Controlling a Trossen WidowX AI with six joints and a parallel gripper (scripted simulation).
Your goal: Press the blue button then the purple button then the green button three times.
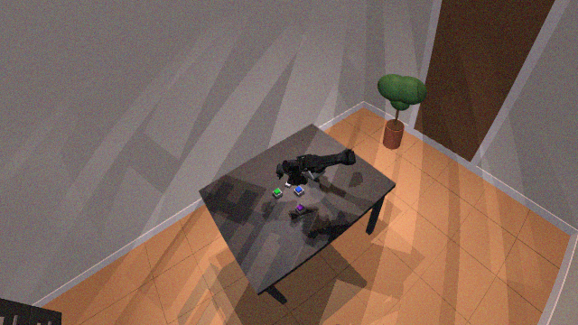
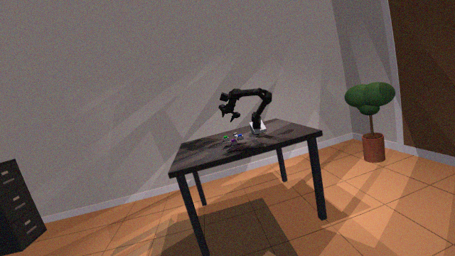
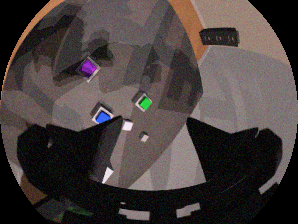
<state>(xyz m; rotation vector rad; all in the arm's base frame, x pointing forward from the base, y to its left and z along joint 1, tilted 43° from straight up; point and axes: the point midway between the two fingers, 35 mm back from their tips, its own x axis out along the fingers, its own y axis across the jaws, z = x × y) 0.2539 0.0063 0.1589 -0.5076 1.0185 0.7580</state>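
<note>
Right now my gripper tip is 8 cm past the blue button, 2 cm to the left of it and 16 cm above it. Also, from my gripper tip: green button 5 cm ahead, 8 cm to the right, 16 cm below; then purple button 2 cm behind, 11 cm to the left, 16 cm below; then white block 5 cm behind, 11 cm to the right, 18 cm below.
</note>
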